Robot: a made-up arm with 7 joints. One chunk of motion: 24 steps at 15 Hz.
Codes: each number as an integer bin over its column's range. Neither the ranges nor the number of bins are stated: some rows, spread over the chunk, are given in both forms.
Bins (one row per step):
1: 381 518 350 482 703 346 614
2: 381 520 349 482 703 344 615
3: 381 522 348 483 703 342 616
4: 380 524 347 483 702 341 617
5: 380 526 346 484 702 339 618
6: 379 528 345 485 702 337 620
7: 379 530 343 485 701 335 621
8: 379 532 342 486 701 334 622
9: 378 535 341 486 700 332 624
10: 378 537 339 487 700 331 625
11: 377 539 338 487 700 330 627
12: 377 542 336 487 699 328 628
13: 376 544 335 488 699 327 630
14: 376 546 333 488 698 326 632
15: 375 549 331 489 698 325 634
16: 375 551 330 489 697 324 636
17: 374 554 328 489 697 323 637
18: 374 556 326 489 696 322 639
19: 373 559 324 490 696 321 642
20: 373 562 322 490 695 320 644
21: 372 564 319 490 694 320 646
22: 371 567 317 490 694 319 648
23: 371 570 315 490 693 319 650
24: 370 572 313 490 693 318 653
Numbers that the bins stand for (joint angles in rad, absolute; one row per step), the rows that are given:
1: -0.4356 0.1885 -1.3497 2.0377 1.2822 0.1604 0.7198
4: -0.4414 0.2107 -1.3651 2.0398 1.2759 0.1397 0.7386
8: -0.4472 0.2404 -1.3906 2.0462 1.2697 0.1108 0.7701
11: -0.4588 0.2663 -1.4111 2.0483 1.2634 0.0943 0.8015
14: -0.4645 0.2922 -1.4367 2.0505 1.2508 0.0777 0.8329
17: -0.4761 0.3219 -1.4622 2.0526 1.2446 0.0653 0.8644
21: -0.4877 0.3589 -1.5083 2.0547 1.2257 0.0529 0.9209
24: -0.4993 0.3885 -1.5390 2.0547 1.2195 0.0447 0.9649
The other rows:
2: -0.4356 0.1959 -1.3548 2.0377 1.2822 0.1521 0.7261
3: -0.4356 0.2033 -1.3599 2.0398 1.2822 0.1439 0.7324
5: -0.4414 0.2181 -1.3702 2.0420 1.2759 0.1315 0.7449
6: -0.4472 0.2256 -1.3753 2.0441 1.2759 0.1232 0.7575
7: -0.4472 0.2330 -1.3855 2.0441 1.2697 0.1149 0.7638
9: -0.4530 0.2515 -1.3957 2.0462 1.2634 0.1025 0.7826
10: -0.4530 0.2589 -1.4060 2.0483 1.2634 0.0984 0.7889
12: -0.4588 0.2774 -1.4213 2.0483 1.2571 0.0860 0.8078
13: -0.4645 0.2848 -1.4264 2.0505 1.2571 0.0819 0.8204
15: -0.4703 0.3033 -1.4469 2.0526 1.2508 0.0736 0.8455
16: -0.4703 0.3107 -1.4520 2.0526 1.2446 0.0695 0.8581
18: -0.4761 0.3293 -1.4725 2.0526 1.2383 0.0612 0.8769
19: -0.4819 0.3404 -1.4827 2.0547 1.2383 0.0571 0.8958
20: -0.4819 0.3515 -1.4929 2.0547 1.2320 0.0529 0.9084
22: -0.4935 0.3700 -1.5185 2.0547 1.2257 0.0488 0.9335
23: -0.4935 0.3811 -1.5287 2.0547 1.2195 0.0488 0.9461

